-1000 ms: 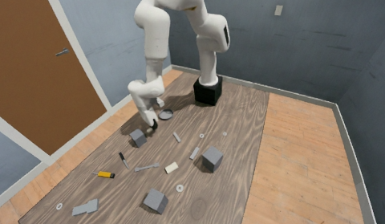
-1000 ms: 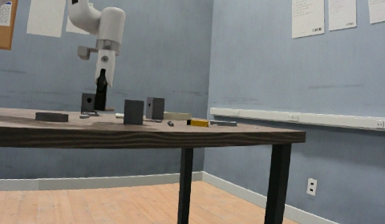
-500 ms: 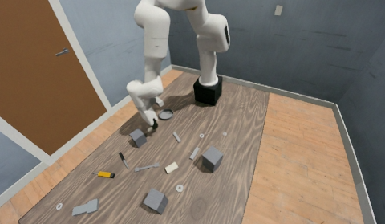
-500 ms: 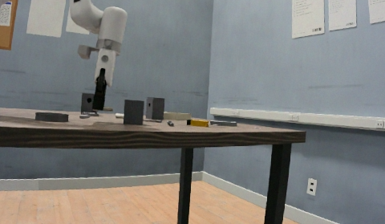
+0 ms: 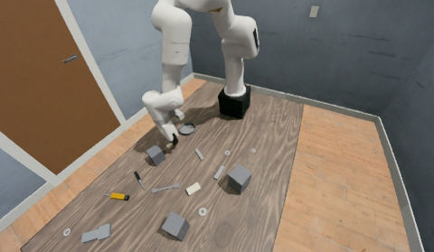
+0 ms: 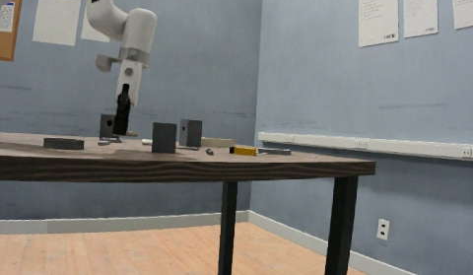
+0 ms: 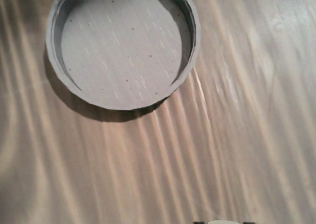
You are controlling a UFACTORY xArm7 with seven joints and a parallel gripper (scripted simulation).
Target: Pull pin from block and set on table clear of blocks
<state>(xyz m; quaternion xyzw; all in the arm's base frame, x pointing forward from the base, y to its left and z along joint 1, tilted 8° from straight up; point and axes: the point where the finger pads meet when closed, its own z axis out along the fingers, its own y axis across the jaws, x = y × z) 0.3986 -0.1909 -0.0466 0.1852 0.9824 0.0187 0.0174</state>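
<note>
Now: the cream pin 1 cm ahead of my hand and 2 cm below it. Also, from my hand: round dish 13 cm behind, 1 cm to the right, 5 cm below; grey block 9 cm ahead, 4 cm to the right, 2 cm below; short bar 14 cm to the left, 5 cm below.
</note>
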